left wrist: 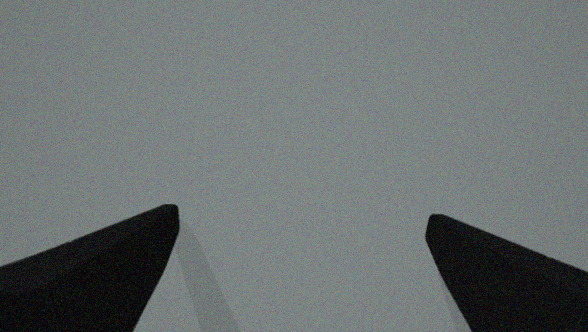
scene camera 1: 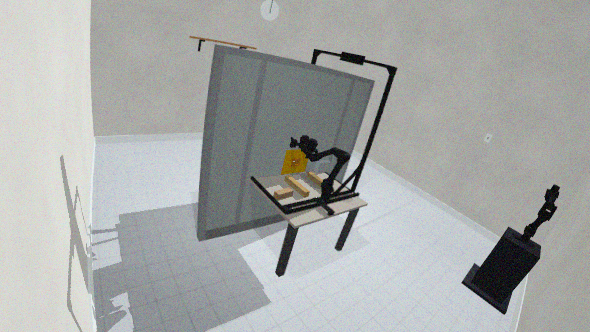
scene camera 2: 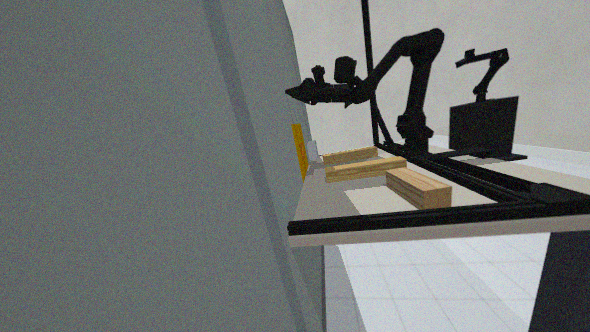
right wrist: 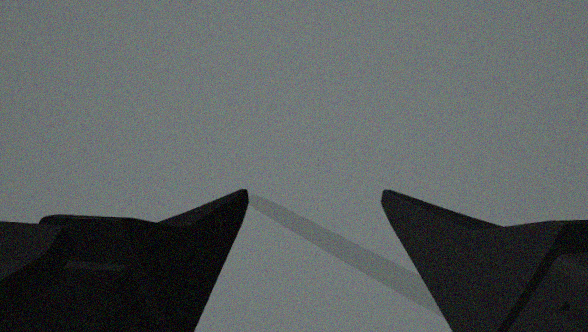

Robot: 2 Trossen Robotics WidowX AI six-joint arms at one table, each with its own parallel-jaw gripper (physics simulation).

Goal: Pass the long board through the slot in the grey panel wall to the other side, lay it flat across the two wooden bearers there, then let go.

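Frame: origin at the left arm's base, x ahead, y left, z up, level; millimetres.
Seen in the pictures: left gripper, fingertip midpoint: point(left wrist: 304, 220) point(scene camera 1: 295, 137) point(scene camera 2: 288, 93); right gripper, fingertip midpoint: point(right wrist: 314, 196); left arm's base at its link origin: point(scene camera 1: 324, 199) point(scene camera 2: 416, 154).
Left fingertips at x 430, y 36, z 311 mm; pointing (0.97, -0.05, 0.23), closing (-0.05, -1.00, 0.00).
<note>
Offsets run from my left fingertips to a thing's top centre. "spot": to the spot under its first point.
The grey panel wall point(scene camera 1: 295, 110) point(scene camera 2: 150, 150) stands along the table's edge. A yellow plate @(spot: 4 mm ahead, 8 mm left, 267 mm down) point(scene camera 1: 287, 167) point(scene camera 2: 299, 150) on it has a small opening with a brownish spot; I cannot tell whether that is the board. The long board is otherwise not seen. Two parallel wooden bearers @(212 mm back, 65 mm left, 286 mm down) point(scene camera 1: 298, 186) @(206 mm back, 177 mm right, 286 mm down) point(scene camera 1: 316, 178) point(scene camera 2: 367, 169) point(scene camera 2: 350, 155) lie on the table. My left gripper point(scene camera 1: 292, 142) point(scene camera 2: 287, 92) point(left wrist: 304, 220) is open and empty, above the yellow plate and close to the wall. My right gripper point(right wrist: 314, 196) is open and empty, facing a grey surface; it is hidden from both scene cameras.
A shorter, thicker wooden block @(280 mm back, 235 mm left, 283 mm down) point(scene camera 1: 283, 194) point(scene camera 2: 419, 187) lies crosswise near the bearers. Black rails point(scene camera 1: 270, 194) point(scene camera 2: 360, 221) edge the table. A tall black frame point(scene camera 1: 378, 117) point(scene camera 2: 368, 50) rises beside the arm. A black pedestal point(scene camera 1: 507, 265) point(scene camera 2: 483, 127) carries another arm.
</note>
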